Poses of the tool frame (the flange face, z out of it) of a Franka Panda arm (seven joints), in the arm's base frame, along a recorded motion.
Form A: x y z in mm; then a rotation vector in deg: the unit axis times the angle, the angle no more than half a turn.
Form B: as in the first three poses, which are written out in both.
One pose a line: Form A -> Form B
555 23 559 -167.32 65.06 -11.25 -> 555 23 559 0.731 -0.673 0.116 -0.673 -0.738 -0.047
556 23 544 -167.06 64.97 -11.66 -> 556 23 544 0.730 -0.673 0.118 -0.672 -0.738 -0.053
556 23 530 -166.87 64.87 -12.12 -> 556 23 530 0.730 -0.673 0.122 -0.672 -0.739 -0.058
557 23 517 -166.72 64.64 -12.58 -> 557 23 517 0.730 -0.672 0.126 -0.670 -0.740 -0.063
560 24 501 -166.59 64.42 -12.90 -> 560 24 501 0.731 -0.670 0.128 -0.668 -0.741 -0.067
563 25 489 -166.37 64.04 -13.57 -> 563 25 489 0.732 -0.668 0.134 -0.665 -0.743 -0.074
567 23 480 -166.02 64.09 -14.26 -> 567 23 480 0.730 -0.670 0.139 -0.665 -0.742 -0.081
